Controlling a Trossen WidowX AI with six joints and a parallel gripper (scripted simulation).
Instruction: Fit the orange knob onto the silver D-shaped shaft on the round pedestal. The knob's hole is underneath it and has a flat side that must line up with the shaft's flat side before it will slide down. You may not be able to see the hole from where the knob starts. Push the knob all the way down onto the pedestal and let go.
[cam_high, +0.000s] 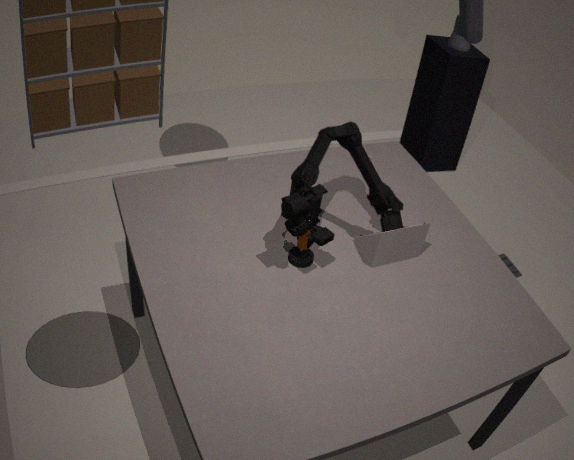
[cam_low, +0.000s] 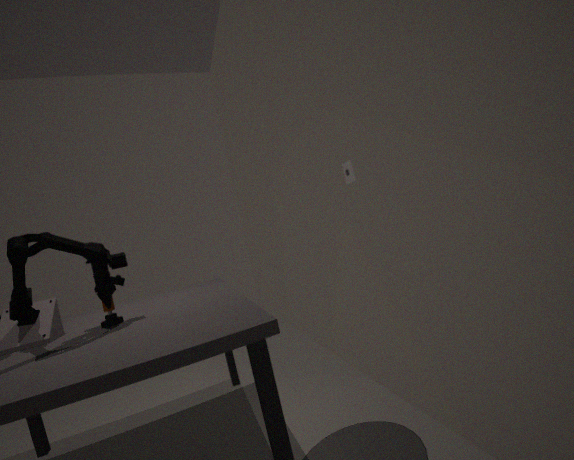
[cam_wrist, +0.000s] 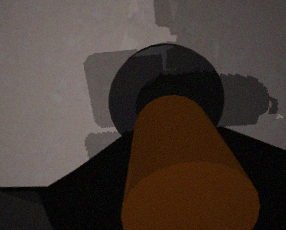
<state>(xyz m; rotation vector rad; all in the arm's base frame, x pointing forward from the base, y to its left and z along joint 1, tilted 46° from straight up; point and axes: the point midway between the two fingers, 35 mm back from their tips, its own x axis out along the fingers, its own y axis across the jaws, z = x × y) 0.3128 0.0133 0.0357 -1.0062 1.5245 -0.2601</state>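
The orange knob lies 3 cm above my gripper tip. The rest, counted from my gripper tip: round black pedestal 4 cm below.
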